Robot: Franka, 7 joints.
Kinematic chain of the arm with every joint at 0, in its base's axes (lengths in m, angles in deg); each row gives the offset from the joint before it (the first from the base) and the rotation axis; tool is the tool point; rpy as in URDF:
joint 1: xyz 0 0 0.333 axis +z
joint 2: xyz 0 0 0 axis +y
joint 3: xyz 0 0 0.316 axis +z
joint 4: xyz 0.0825 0 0 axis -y
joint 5: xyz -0.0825 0 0.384 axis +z
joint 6: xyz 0 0 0 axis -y
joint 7: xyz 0.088 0 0 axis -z
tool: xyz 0 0 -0.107 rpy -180 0 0
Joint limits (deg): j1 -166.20..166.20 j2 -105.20..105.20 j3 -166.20..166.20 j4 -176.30..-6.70 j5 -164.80..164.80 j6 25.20..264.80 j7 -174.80..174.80
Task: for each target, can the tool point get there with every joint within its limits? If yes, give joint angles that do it. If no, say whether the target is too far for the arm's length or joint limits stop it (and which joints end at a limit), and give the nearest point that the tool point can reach.
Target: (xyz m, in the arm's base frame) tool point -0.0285 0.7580 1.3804
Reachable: no: too far | nearest point -0.0189 0.5028 1.0278 | short by 0.435 m
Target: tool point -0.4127 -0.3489 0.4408
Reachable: yes | joints -65.61 65.48 -96.63 -103.36 11.52 82.88 10.90
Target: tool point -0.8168 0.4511 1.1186
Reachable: no: too far | nearest point -0.5745 0.3173 0.8855 | short by 0.362 m
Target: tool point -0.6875 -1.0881 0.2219
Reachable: no: too far | nearest point -0.4565 -0.7226 0.2592 | short by 0.434 m
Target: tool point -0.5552 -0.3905 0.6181
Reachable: yes | joints -18.13 -56.00 -80.08 -87.36 -132.13 85.15 -41.31
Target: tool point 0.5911 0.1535 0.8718
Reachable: yes | joints 43.10 66.04 -123.03 -56.71 -136.50 92.38 -2.32
